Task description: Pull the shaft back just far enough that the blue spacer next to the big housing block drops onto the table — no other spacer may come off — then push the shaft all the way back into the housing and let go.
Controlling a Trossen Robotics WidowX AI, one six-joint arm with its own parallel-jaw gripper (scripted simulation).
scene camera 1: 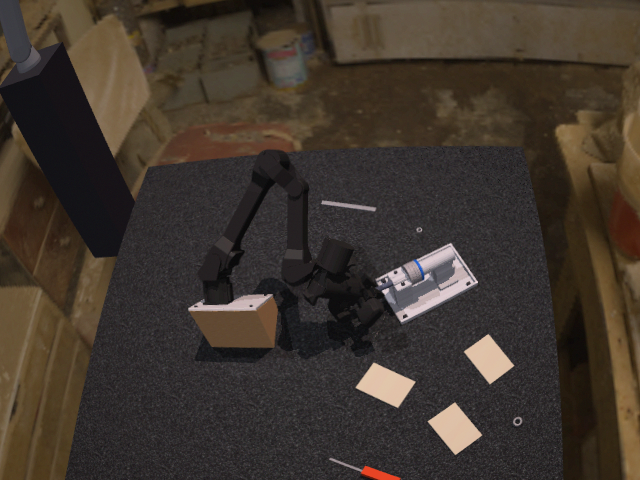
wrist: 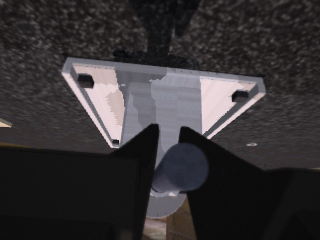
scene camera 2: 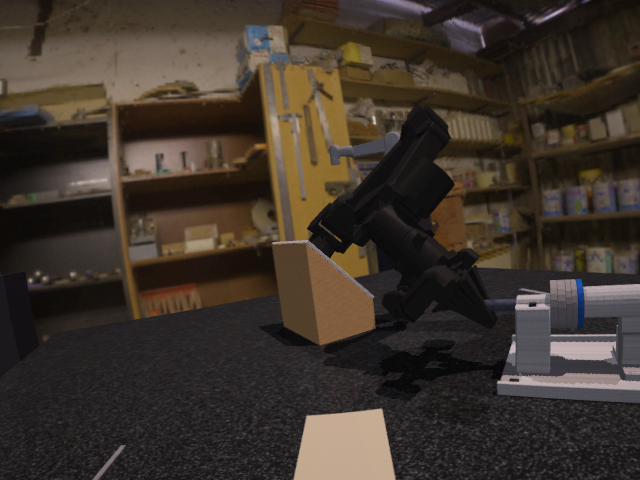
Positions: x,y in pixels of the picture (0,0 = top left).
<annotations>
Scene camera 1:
my gripper: 382,293
housing block: 446,276
</annotations>
